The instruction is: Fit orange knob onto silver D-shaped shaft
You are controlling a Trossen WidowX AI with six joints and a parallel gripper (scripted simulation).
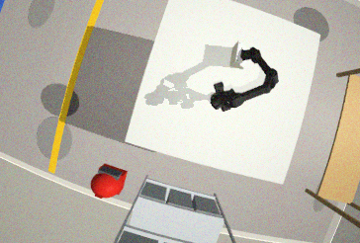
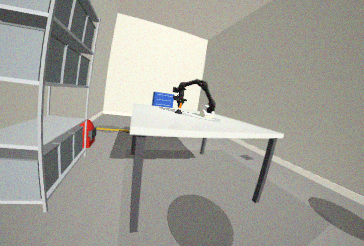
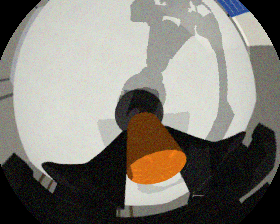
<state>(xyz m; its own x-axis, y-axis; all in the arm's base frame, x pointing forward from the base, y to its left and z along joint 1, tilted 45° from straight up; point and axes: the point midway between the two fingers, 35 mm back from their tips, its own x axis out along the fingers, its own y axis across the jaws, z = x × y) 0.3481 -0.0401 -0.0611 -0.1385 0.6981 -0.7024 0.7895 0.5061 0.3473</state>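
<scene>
Now: gripper tip 40 mm below the orange knob. Also, from my gripper tip: dark round pedestal 40 mm below.
</scene>
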